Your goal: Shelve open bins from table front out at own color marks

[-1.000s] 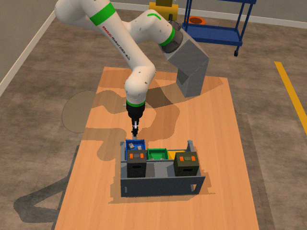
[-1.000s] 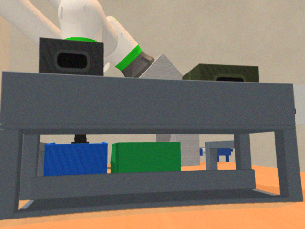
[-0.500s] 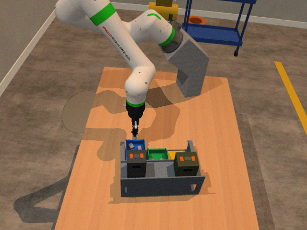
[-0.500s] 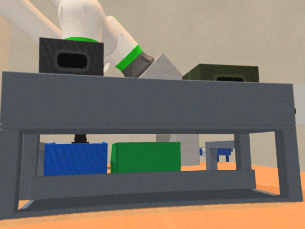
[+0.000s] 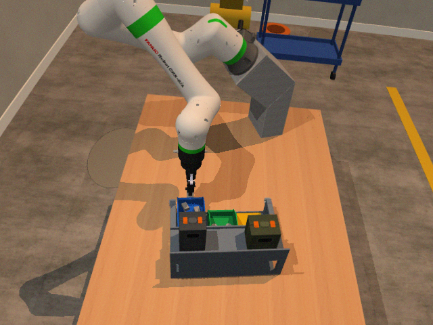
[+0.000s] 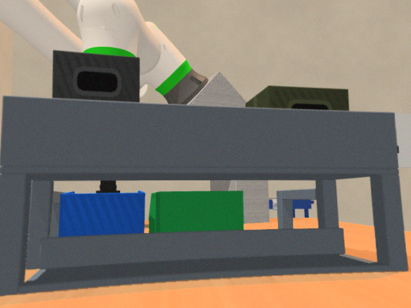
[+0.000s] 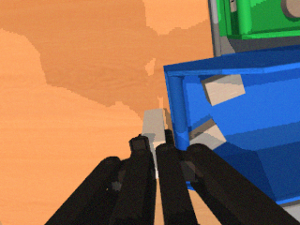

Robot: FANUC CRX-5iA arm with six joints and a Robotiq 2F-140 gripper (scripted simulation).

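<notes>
Right now the blue bin is 100 mm ahead of my hand and 20 mm to the left of it. Also, from my hand: black box: 250 mm ahead, 110 mm above, 40 mm to the left; olive box: 270 mm to the left, 210 mm ahead, 100 mm above; green bin: 140 mm to the left, 140 mm ahead, 10 mm below.
</notes>
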